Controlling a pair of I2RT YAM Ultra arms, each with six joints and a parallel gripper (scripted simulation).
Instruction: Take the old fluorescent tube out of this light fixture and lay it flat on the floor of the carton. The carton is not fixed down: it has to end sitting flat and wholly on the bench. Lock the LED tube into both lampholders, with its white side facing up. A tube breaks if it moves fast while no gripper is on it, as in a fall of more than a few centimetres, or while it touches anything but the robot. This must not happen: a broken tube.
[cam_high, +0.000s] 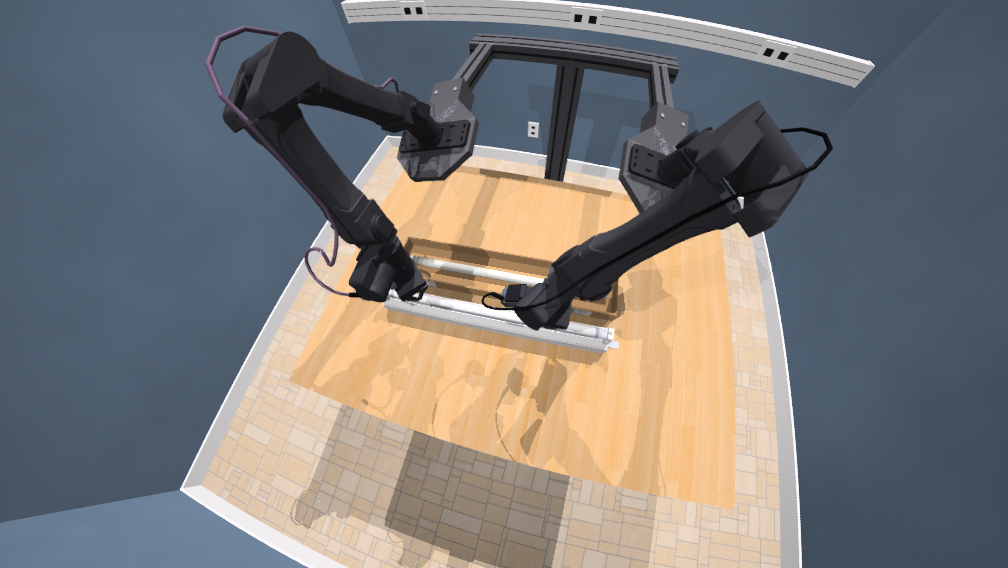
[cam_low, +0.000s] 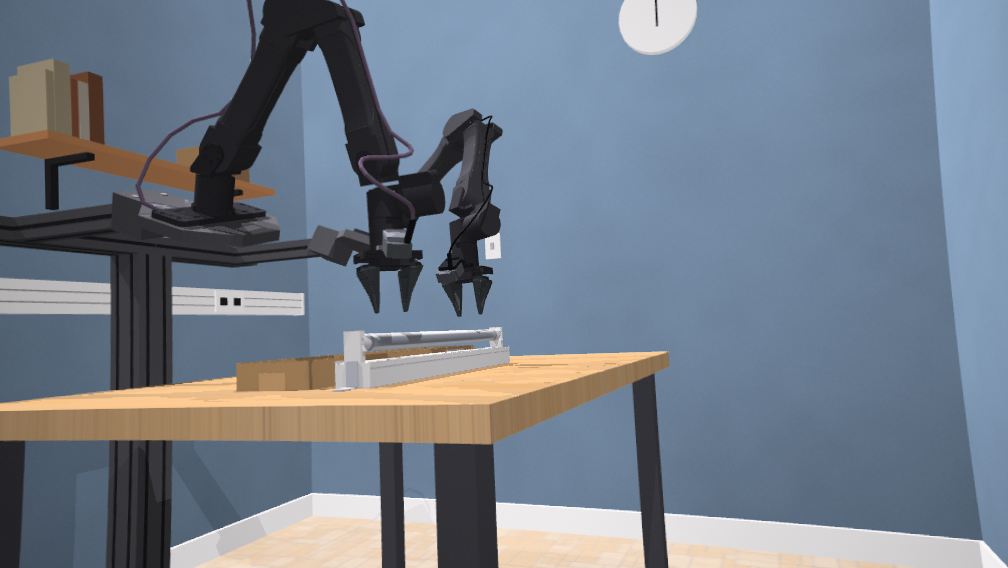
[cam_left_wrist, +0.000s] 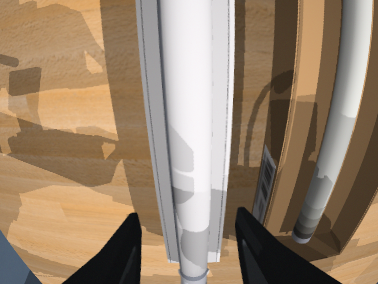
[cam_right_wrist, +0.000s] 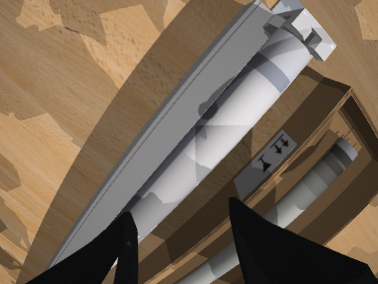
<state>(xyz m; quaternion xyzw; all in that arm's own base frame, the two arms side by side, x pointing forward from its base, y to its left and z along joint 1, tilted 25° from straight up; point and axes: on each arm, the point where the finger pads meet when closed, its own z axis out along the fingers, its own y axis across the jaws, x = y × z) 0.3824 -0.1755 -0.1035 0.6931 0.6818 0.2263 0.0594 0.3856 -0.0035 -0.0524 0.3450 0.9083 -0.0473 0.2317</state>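
Right now the LED tube is 1 cm behind my right hand, 19 cm to the left of it and 6 cm below it. Round my right hand: light fixture: 1 cm behind, 19 cm to the left, 7 cm below; then brown carton: 14 cm behind, 19 cm to the left, 10 cm below; then old fluorescent tube: 14 cm behind, 19 cm to the left, 10 cm below.
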